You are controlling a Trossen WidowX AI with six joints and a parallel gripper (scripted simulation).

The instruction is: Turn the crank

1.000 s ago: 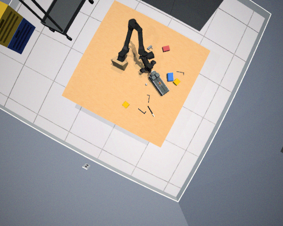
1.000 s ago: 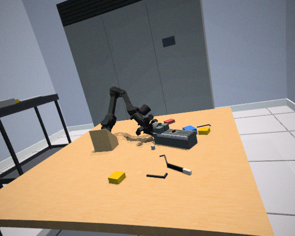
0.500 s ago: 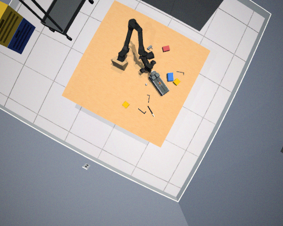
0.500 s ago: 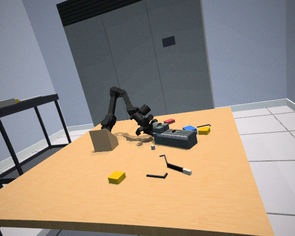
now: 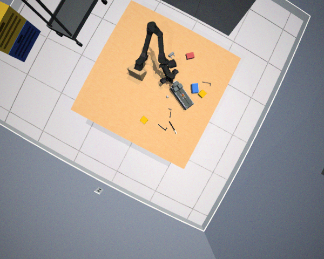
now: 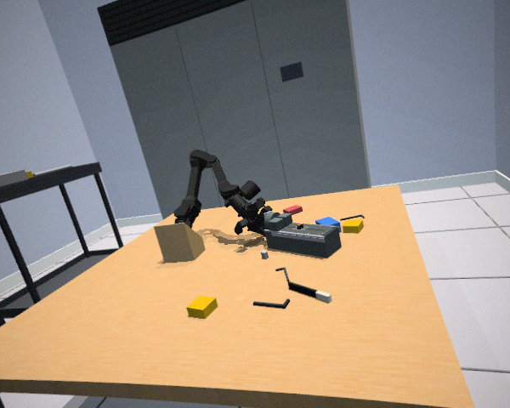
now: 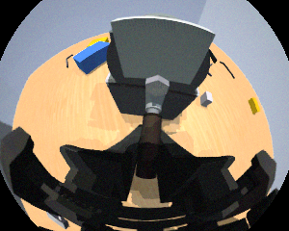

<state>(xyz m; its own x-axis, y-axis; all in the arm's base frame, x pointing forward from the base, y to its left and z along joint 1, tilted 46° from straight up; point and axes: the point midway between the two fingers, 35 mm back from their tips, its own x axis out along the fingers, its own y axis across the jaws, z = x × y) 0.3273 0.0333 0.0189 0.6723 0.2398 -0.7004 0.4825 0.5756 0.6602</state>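
Right now my gripper tip is 1 cm short of the small grey cube, 14 cm to the left of it and 2 cm above it. The rest, counted from my gripper tip: blue block 22 cm ahead, 5 cm to the left, 1 cm below; dark crank handle 2 cm behind, 1 cm to the left, 3 cm above; red pointer 14 cm ahead, 8 cm to the right, 5 cm above.
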